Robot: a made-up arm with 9 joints. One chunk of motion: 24 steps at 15 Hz.
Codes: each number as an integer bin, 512 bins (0 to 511) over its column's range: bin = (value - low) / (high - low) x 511, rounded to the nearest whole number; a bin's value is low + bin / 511 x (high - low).
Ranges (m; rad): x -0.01..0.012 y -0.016..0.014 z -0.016..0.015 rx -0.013..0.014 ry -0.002..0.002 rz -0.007..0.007
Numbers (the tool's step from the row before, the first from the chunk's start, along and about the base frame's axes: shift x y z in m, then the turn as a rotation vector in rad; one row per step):
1: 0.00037 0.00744 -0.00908 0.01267 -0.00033 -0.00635
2: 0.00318 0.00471 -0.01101 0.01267 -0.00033 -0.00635
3: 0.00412 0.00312 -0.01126 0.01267 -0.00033 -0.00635
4: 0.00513 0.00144 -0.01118 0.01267 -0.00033 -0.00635
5: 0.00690 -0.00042 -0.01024 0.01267 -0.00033 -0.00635
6: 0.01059 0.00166 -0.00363 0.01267 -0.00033 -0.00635
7: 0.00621 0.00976 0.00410 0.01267 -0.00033 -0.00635
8: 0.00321 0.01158 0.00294 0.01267 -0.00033 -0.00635
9: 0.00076 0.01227 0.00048 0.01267 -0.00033 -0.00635
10: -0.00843 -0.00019 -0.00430 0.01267 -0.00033 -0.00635
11: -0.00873 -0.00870 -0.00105 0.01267 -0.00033 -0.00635
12: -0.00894 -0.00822 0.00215 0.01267 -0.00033 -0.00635
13: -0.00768 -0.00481 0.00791 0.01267 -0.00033 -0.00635
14: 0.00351 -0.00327 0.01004 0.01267 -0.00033 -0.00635
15: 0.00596 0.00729 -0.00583 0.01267 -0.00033 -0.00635
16: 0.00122 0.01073 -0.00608 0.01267 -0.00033 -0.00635
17: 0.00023 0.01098 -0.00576 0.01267 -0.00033 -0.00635
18: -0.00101 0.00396 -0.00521 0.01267 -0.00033 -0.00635
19: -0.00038 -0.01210 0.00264 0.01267 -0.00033 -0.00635
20: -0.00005 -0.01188 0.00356 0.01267 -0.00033 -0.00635
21: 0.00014 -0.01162 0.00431 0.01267 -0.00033 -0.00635
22: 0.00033 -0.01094 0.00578 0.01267 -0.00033 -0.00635
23: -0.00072 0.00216 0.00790 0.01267 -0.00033 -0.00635
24: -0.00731 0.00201 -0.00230 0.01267 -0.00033 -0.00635
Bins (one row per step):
1: 241 399 114 486 213 24
2: 306 353 82 486 213 24
3: 328 326 78 486 213 24
4: 351 297 79 486 213 24
5: 393 265 95 486 213 24
6: 478 301 204 486 213 24
7: 377 439 331 486 213 24
8: 307 470 312 486 213 24
9: 250 482 272 486 213 24
10: 36 269 193 486 213 24
11: 29 124 246 486 213 24
12: 25 133 299 486 213 24
13: 54 191 394 486 213 24
14: 314 217 429 486 213 24
15: 371 397 168 486 213 24
16: 261 455 164 486 213 24
17: 238 460 169 486 213 24
18: 209 340 178 486 213 24
19: 223 66 307 486 213 24
20: 231 70 322 486 213 24
21: 236 75 335 486 213 24
22: 240 86 359 486 213 24
23: 216 309 394 486 213 24
24: 62 307 226 486 213 24

